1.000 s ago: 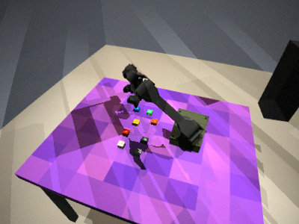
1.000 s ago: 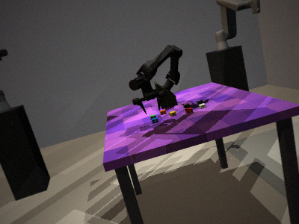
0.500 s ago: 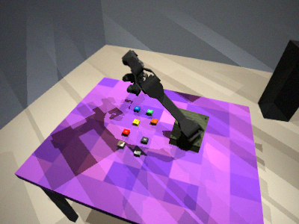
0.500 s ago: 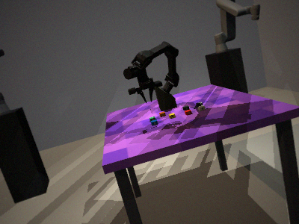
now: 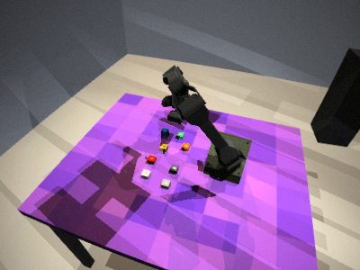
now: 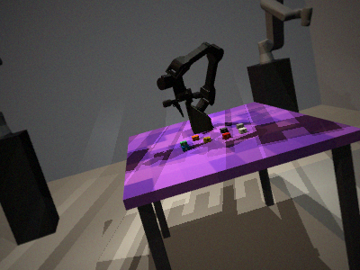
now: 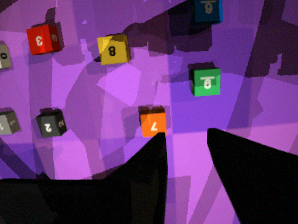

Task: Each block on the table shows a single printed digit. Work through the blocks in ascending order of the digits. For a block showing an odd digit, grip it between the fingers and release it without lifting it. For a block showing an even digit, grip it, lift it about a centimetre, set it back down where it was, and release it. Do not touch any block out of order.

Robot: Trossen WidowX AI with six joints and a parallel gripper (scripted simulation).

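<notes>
Now: the orange block 4 cm behind my gripper tip, 3 cm to the left of it and 12 cm below it. From my gripper tip the other things lie so: blue block (9 cm ahead, 6 cm to the right, 12 cm below); then green block (1 cm ahead, 5 cm to the right, 12 cm below); then yellow block (7 cm ahead, 6 cm to the left, 12 cm below).
</notes>
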